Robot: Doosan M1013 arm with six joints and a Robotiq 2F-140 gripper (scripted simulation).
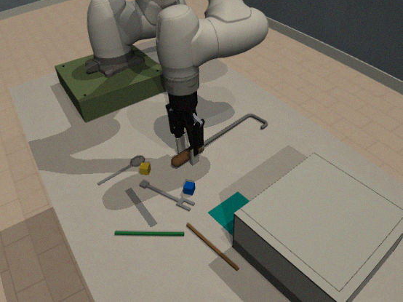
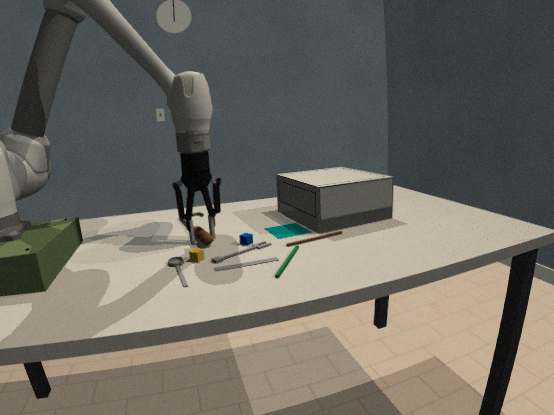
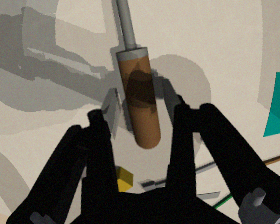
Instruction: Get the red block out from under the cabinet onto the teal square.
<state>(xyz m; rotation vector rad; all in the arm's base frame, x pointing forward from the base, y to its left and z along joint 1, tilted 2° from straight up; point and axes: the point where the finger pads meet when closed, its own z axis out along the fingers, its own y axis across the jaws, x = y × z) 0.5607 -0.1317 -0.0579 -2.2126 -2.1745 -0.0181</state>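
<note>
My hand is 100 mm short of the blue cube, 90 mm to the left of it and 20 mm above it. The rest, counted from my hand: grey forked tool (140 mm to the right, 60 mm ahead, 30 mm below); yellow cube (120 mm to the right, 50 mm behind, 20 mm below); grey spoon-like tool (140 mm to the right, 110 mm behind, 30 mm below).
</note>
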